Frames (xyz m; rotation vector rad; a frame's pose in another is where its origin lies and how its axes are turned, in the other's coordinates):
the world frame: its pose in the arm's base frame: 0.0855 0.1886 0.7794 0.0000 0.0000 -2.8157
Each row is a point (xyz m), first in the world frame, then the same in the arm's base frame.
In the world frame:
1: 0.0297 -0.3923 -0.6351
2: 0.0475 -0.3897 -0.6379
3: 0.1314 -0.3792 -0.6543
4: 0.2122 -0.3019 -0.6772
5: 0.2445 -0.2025 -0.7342
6: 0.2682 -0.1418 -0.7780
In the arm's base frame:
1: -0.0682 0.5507 0.1443
2: -0.0843 0.5426 0.1415
3: -0.1604 0.5058 0.1251
4: -0.2122 0.4067 0.1022
5: -0.2110 0.3022 0.0452
6: -0.2140 0.2371 0.0014

